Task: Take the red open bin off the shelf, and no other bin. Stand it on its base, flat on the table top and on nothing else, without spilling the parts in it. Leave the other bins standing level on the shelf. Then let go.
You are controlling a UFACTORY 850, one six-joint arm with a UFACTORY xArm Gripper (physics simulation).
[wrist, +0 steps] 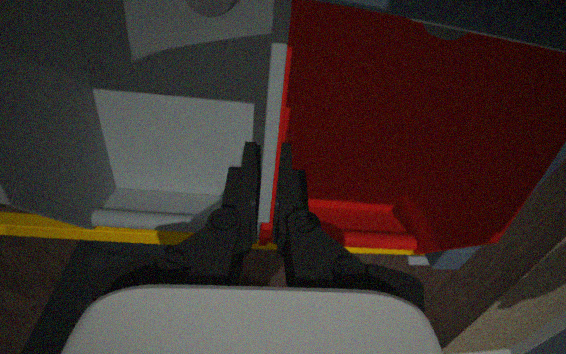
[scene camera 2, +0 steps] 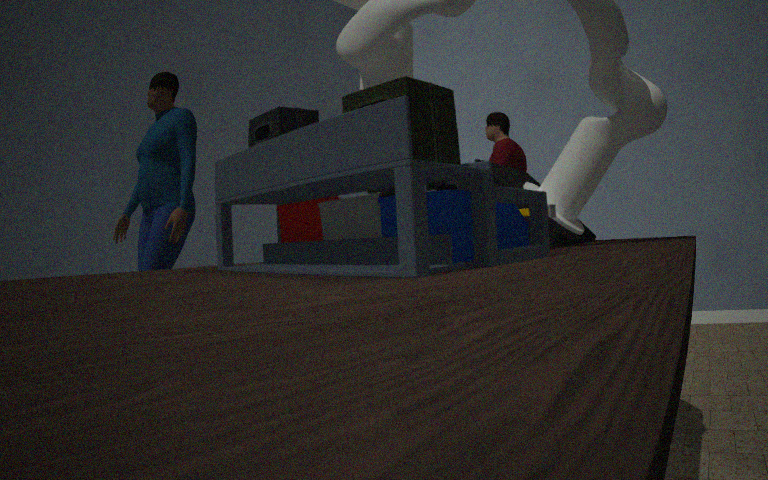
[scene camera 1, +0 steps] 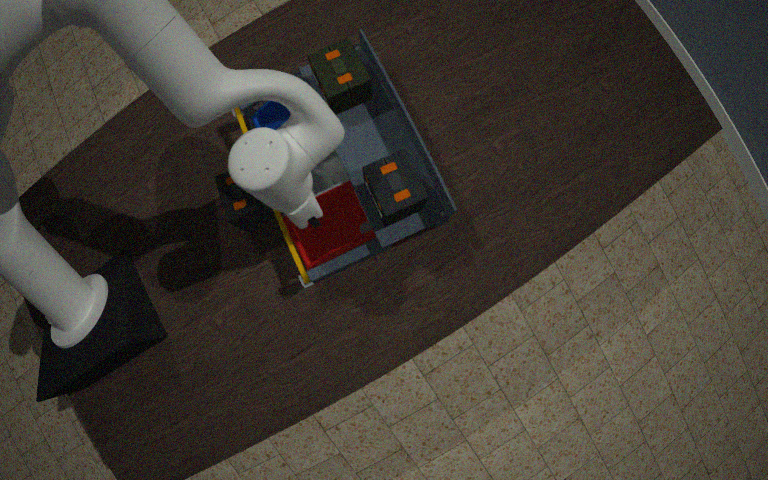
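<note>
The red open bin is at one end of the grey-blue shelf, beside a grey bin. My gripper points down, shut on two side walls together: in the wrist view a light grey wall and the red wall stand between its fingers. The left finger is inside the grey bin, the right one inside the red bin. A back rail hides both bases in scene camera 2, so their contact cannot be told. I cannot make out parts in the red bin.
A blue bin is beyond the grey one. An olive case and a dark case stand on the upper shelf. Another dark case is outside the shelf's yellow front strip.
</note>
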